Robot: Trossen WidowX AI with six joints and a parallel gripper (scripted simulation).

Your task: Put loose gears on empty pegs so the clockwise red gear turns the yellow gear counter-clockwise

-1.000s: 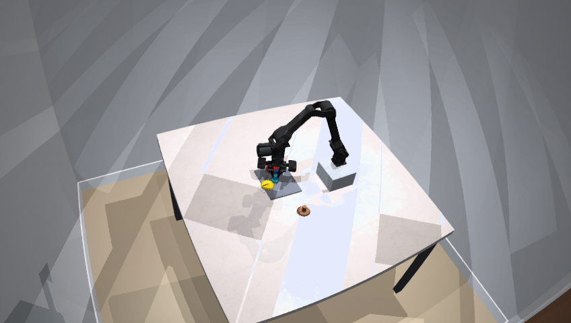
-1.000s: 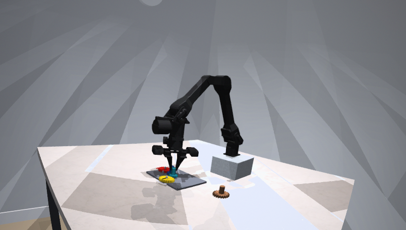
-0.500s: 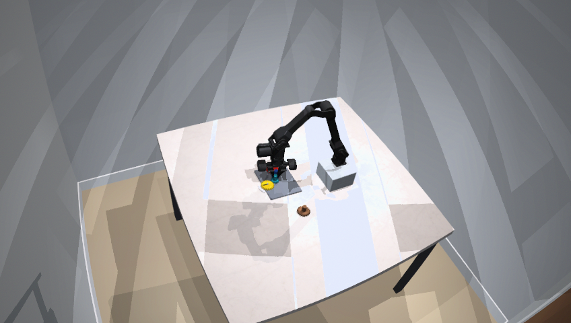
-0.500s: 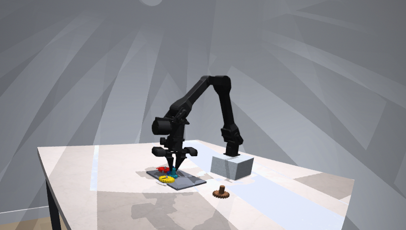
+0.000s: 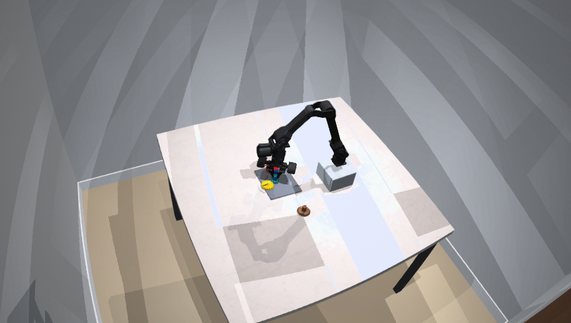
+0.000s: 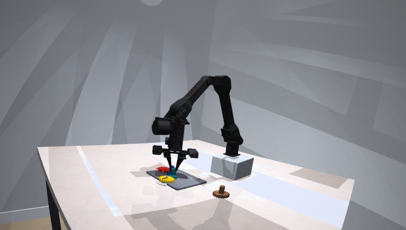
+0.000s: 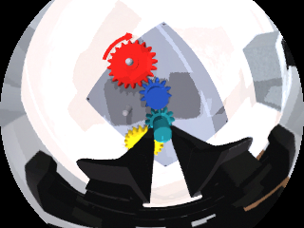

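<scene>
My gripper tip is now 10 mm above the teal gear. Round my gripper tip: yellow gear 50 mm ahead, 20 mm to the left, 20 mm below; blue gear 20 mm behind, 30 mm to the right, 10 mm below; grey board 20 mm behind, 30 mm below.
</scene>
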